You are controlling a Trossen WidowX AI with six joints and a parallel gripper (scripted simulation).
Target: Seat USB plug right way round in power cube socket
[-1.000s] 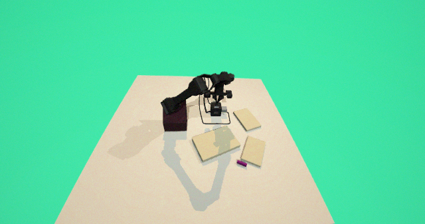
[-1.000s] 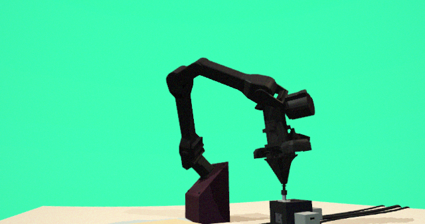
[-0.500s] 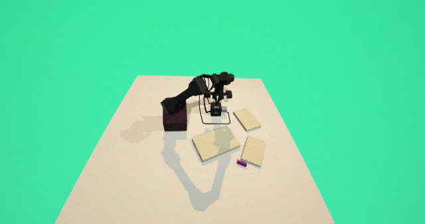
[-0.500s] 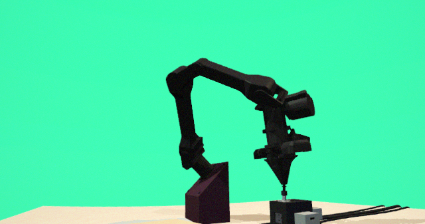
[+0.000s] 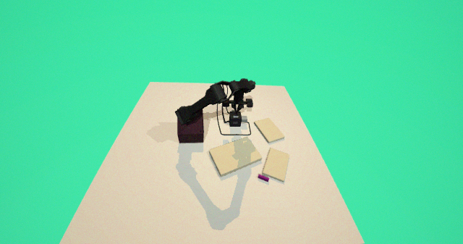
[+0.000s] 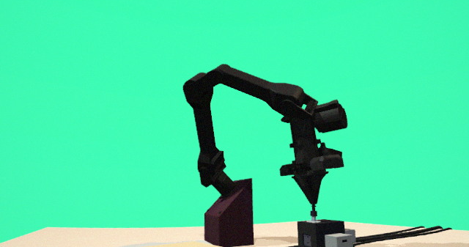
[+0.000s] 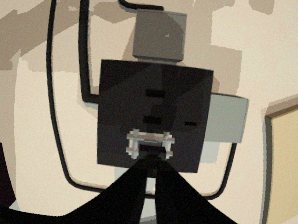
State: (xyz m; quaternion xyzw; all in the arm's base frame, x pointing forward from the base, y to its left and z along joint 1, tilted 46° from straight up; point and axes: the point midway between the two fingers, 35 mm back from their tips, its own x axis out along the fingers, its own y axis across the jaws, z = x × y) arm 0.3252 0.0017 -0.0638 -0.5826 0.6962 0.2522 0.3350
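The usb plug is 2 cm below my gripper tip. The rest, counted from my gripper tip: metal-rimmed socket (5 cm below); then small purple piece (5 cm ahead, 43 cm to the right, 10 cm below).
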